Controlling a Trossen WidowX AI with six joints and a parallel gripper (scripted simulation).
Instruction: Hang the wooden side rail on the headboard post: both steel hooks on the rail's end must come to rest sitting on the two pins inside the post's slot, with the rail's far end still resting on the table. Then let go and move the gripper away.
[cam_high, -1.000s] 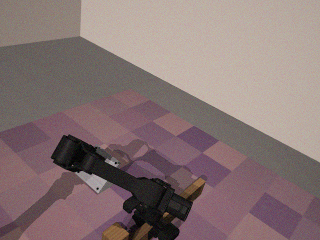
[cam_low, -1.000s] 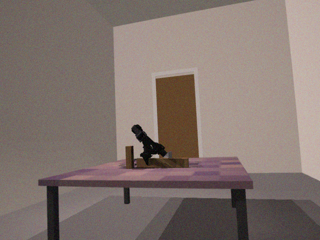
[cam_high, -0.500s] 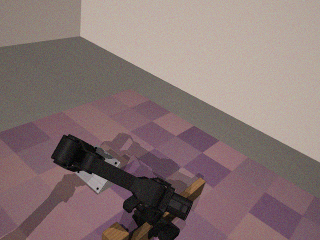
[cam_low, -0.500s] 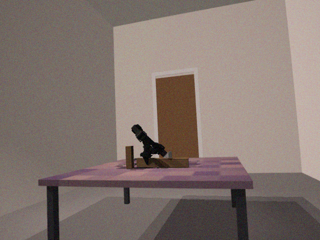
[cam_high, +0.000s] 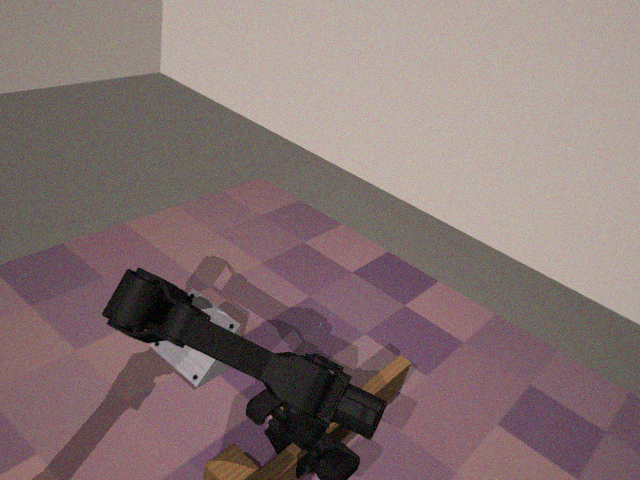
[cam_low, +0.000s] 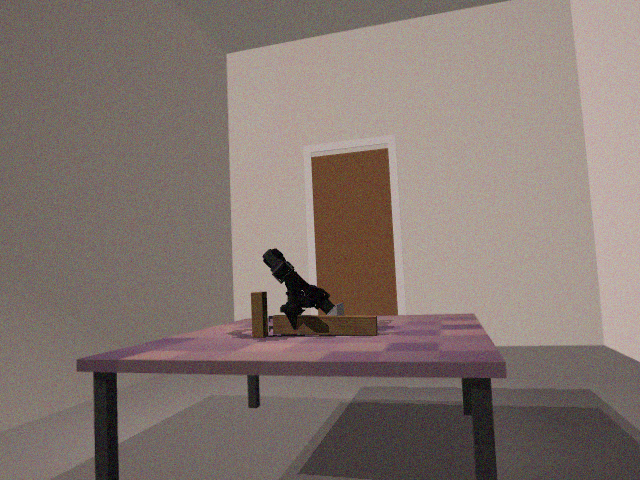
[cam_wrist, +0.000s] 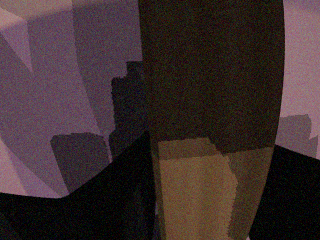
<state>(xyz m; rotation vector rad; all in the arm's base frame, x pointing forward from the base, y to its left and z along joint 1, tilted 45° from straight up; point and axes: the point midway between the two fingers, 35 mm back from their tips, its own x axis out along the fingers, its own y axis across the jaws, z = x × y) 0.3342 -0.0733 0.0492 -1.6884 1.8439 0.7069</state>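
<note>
The upright headboard post lies 150 mm to the right of my gripper tip, 60 mm above it and 10 mm behind it.
</note>
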